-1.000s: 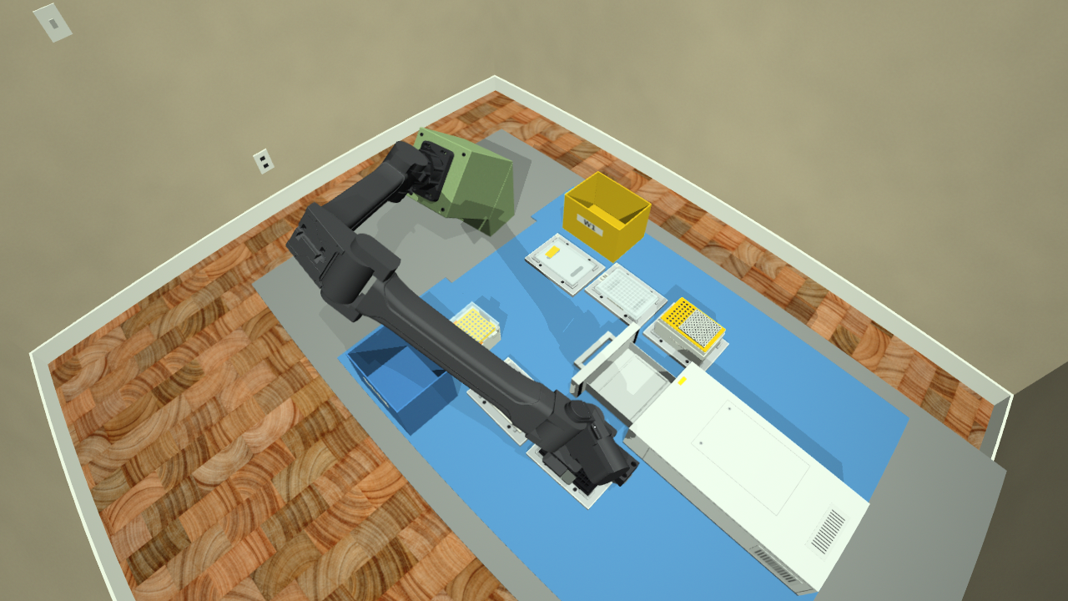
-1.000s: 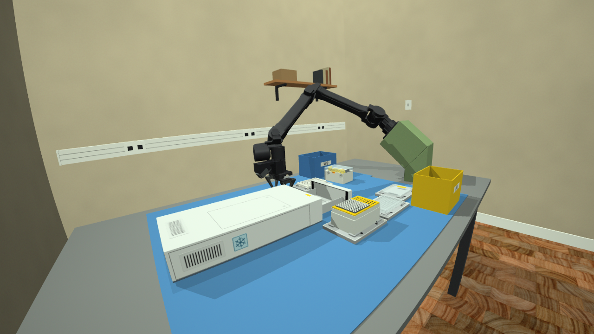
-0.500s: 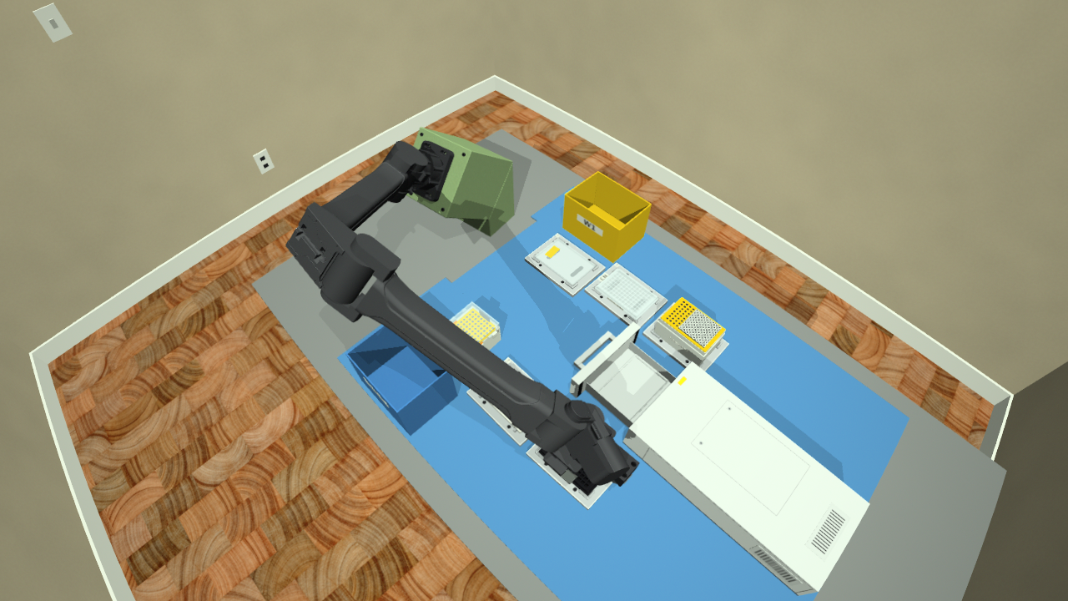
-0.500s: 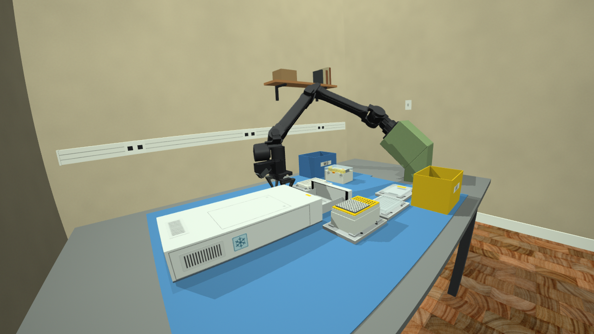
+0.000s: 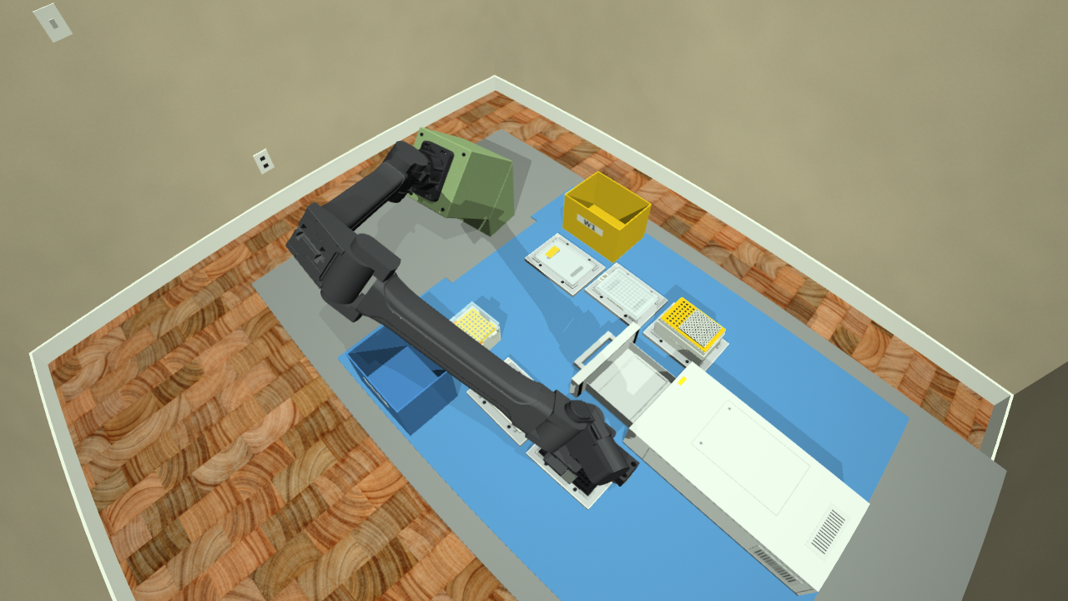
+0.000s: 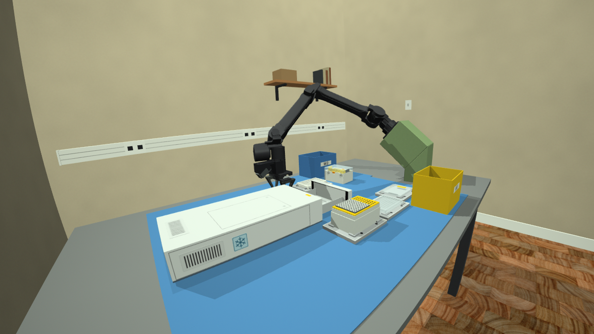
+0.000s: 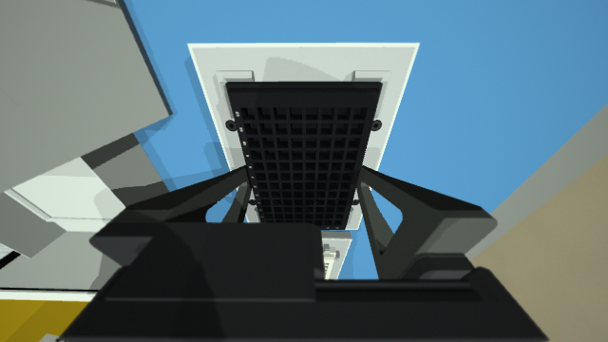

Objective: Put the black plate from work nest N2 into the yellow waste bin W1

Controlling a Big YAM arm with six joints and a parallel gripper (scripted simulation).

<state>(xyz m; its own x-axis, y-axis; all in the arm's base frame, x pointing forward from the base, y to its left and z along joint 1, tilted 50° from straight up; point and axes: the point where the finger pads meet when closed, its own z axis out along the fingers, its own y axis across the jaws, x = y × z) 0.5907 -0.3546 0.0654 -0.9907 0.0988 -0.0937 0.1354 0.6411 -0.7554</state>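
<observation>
Now: hand right at the black plate. Also, from my hand: drawer: 19 cm to the left, 4 cm ahead, 2 cm above; white well plate: 18 cm behind, 3 cm to the left; work nest N2: 1 cm below.
</observation>
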